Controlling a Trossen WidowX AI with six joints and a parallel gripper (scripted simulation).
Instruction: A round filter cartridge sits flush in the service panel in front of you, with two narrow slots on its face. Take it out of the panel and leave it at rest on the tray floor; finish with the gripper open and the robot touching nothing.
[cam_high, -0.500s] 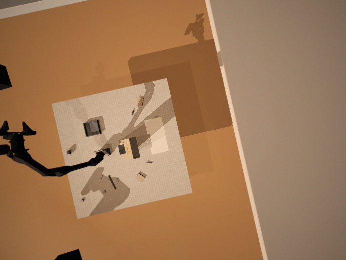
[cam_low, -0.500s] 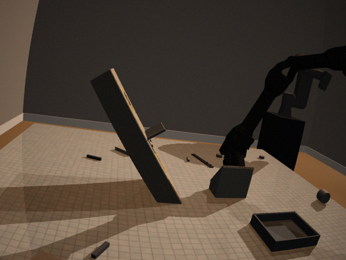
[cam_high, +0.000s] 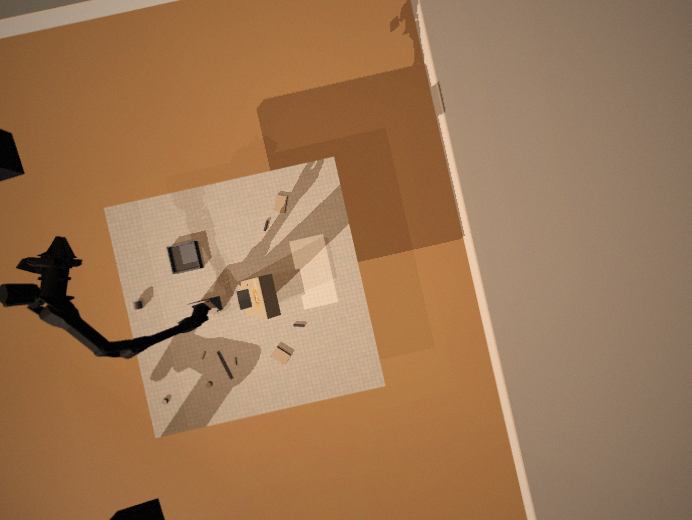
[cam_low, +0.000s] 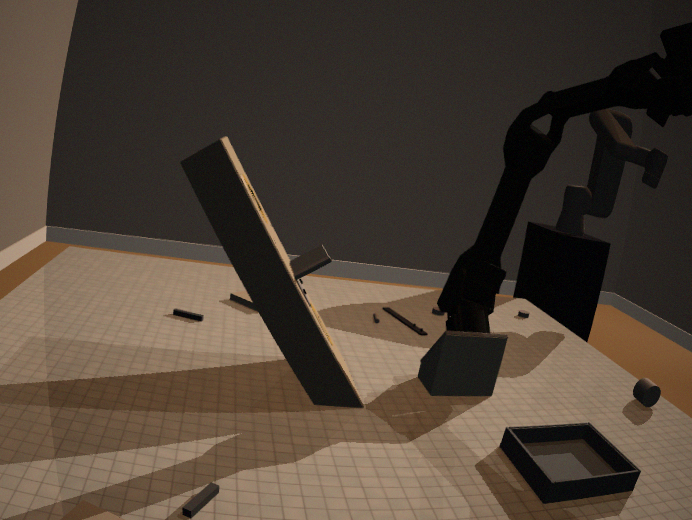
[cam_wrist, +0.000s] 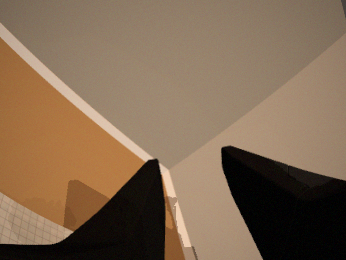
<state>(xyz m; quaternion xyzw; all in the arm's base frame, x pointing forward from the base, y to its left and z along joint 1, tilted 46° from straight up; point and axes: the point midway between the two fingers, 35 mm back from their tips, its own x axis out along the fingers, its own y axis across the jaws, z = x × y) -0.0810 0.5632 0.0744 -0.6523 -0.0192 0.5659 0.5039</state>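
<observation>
My gripper tip is 470 mm short of the round filter cartridge, 400 mm to the left of it and 270 mm above it. From my gripper tip the other things lie so: service panel (430 mm ahead, 400 mm to the right, 340 mm below); then dark bracket (400 mm to the right, 370 mm ahead, 360 mm below); then dark square tray (510 mm below, 90 mm to the right, 60 mm ahead).
</observation>
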